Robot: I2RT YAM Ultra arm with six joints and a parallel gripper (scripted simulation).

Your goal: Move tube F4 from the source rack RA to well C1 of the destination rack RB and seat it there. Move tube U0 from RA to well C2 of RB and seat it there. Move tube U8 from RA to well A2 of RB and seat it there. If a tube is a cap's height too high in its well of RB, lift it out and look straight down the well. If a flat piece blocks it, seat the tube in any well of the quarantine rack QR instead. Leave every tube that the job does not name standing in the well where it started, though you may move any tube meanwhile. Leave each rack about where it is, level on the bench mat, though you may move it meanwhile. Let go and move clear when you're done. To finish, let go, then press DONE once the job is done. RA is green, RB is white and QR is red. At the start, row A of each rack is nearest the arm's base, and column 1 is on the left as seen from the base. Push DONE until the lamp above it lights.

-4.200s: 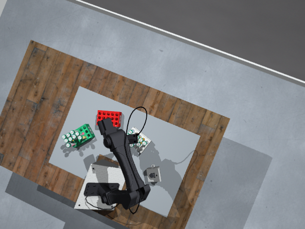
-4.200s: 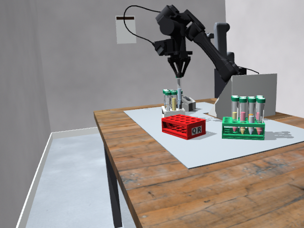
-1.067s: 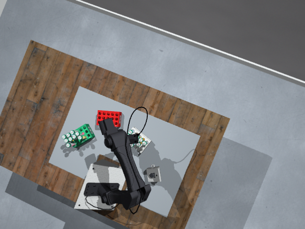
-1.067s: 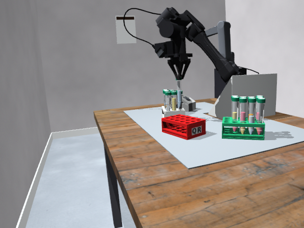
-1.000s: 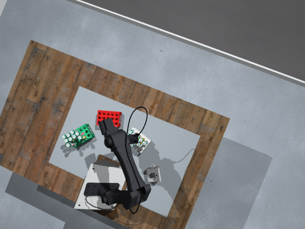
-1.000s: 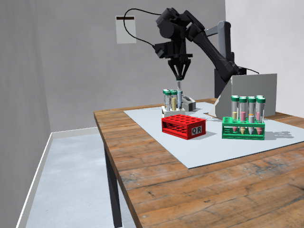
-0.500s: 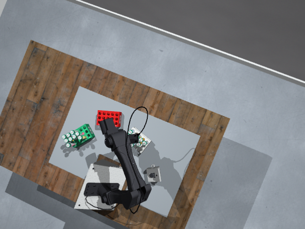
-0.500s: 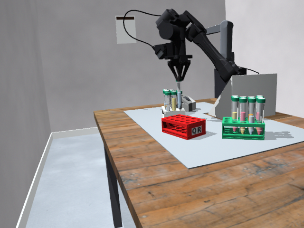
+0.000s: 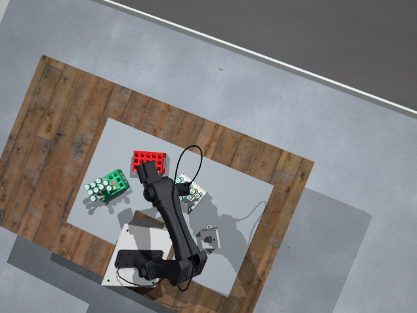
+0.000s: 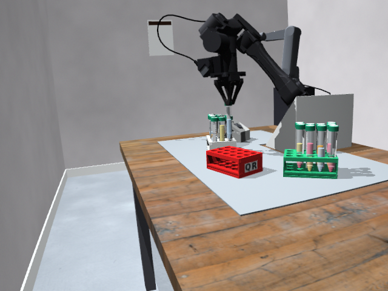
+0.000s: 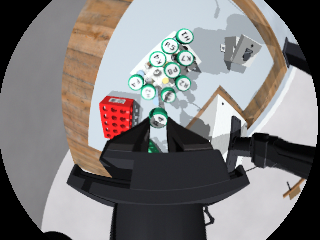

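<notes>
Right now my hand is 1 cm to the left of the tube and 6 cm above it. Also, from my hand: red rack QR (7 cm ahead, 14 cm to the left, 14 cm below); tube with yellow filling (3 cm ahead, 1 cm to the right, 10 cm below); white rack RB (6 cm to the right, 14 cm below).
</notes>
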